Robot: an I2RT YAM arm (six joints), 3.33 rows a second.
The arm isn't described. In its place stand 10 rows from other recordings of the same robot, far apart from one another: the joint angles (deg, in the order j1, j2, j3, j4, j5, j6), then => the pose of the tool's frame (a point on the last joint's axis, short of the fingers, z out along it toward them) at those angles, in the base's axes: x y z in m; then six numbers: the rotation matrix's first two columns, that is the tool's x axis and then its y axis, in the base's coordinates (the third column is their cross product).
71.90 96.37 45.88 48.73 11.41 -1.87 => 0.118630 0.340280 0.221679 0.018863 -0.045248 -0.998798 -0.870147 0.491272 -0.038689
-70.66 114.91 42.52 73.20 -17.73 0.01 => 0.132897 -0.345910 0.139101 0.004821 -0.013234 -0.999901 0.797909 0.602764 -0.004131
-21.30 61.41 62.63 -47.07 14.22 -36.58 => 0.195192 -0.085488 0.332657 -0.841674 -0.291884 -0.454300 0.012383 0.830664 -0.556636
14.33 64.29 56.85 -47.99 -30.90 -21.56 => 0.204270 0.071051 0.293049 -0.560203 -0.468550 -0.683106 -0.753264 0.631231 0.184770
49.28 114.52 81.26 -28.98 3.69 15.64 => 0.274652 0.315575 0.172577 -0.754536 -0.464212 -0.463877 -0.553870 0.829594 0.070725
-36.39 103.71 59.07 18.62 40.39 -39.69 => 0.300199 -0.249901 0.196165 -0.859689 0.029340 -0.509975 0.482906 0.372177 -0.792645
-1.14 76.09 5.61 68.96 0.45 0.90 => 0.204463 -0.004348 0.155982 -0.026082 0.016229 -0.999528 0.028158 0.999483 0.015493
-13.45 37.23 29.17 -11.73 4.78 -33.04 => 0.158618 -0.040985 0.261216 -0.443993 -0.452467 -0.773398 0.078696 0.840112 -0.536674
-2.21 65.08 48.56 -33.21 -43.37 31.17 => 0.226046 0.015742 0.264572 -0.867434 0.410001 -0.281883 0.039090 0.620945 0.782879
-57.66 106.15 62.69 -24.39 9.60 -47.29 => 0.184178 -0.301990 0.141063 -0.972909 0.182251 -0.142239 0.223802 0.896734 -0.381811
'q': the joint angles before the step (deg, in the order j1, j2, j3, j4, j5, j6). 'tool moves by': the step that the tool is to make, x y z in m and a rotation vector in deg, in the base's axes. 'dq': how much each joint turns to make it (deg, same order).
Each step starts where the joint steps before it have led.
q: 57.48, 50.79, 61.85, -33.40, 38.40, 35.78
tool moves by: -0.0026, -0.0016, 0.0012, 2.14, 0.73, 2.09
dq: 0.02, -0.81, -0.14, 0.08, -2.58, 1.08
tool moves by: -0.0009, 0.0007, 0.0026, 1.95, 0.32, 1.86
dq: 0.00, -0.16, 0.23, 0.69, -2.21, 0.68
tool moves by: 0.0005, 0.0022, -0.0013, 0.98, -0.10, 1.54
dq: -0.03, -0.06, -0.71, 1.61, -1.63, -0.14
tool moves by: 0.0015, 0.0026, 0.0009, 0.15, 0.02, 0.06
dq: 0.03, 0.67, 0.37, 0.36, -0.06, 0.10
